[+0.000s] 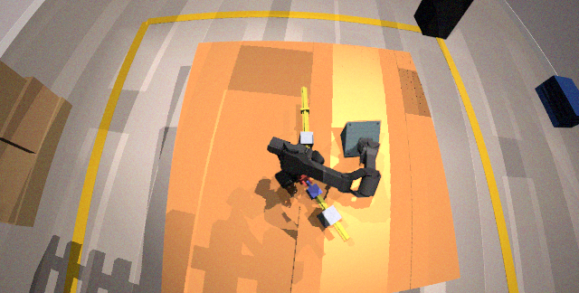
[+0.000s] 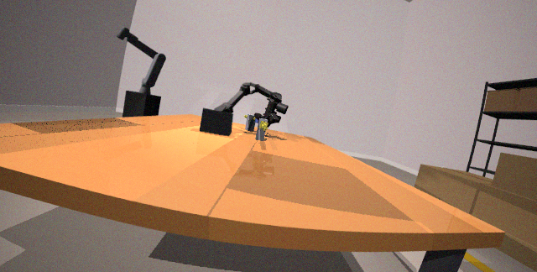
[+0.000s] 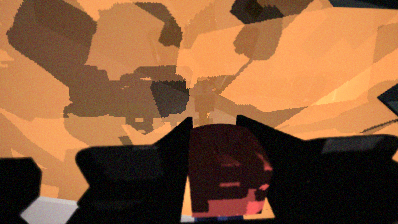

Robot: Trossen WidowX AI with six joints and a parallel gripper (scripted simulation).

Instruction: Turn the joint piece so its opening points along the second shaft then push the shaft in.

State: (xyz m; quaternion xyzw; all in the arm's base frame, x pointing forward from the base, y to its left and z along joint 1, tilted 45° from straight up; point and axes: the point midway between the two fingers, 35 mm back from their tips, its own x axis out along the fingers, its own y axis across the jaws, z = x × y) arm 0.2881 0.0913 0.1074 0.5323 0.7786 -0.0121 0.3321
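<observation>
Right now the joint piece is 40 mm above my gripper tip.
</observation>
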